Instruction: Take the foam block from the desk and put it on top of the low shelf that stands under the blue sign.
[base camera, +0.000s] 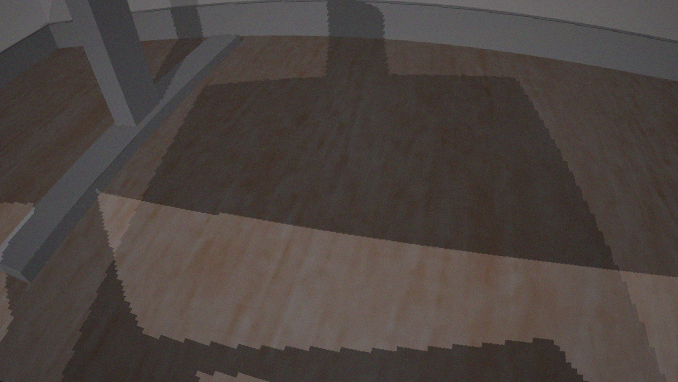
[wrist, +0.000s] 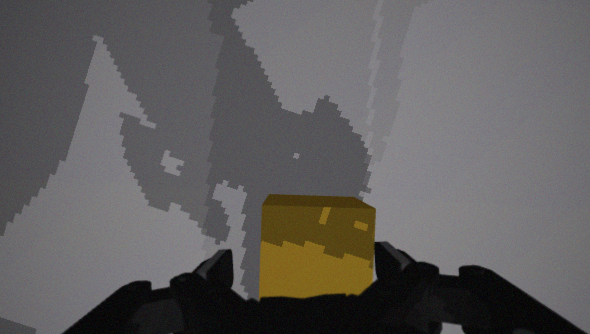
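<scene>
The yellow foam block (wrist: 317, 270) lies on the pale grey desk top (wrist: 480, 150) in the lower middle of the wrist view. My gripper (wrist: 303, 261) is open, with one black fingertip on each side of the block. The right fingertip is at or very near the block's right side, and a wider gap shows on the left. The block's near end is hidden behind the dark gripper body. The low shelf and the blue sign do not show in either view.
In the base camera view a grey desk leg (base camera: 107, 65) stands on a long grey foot (base camera: 75, 185) at the left. A grey baseboard (base camera: 450, 30) runs along the wall at the back. Large shadows fall on the wooden floor (base camera: 325, 285).
</scene>
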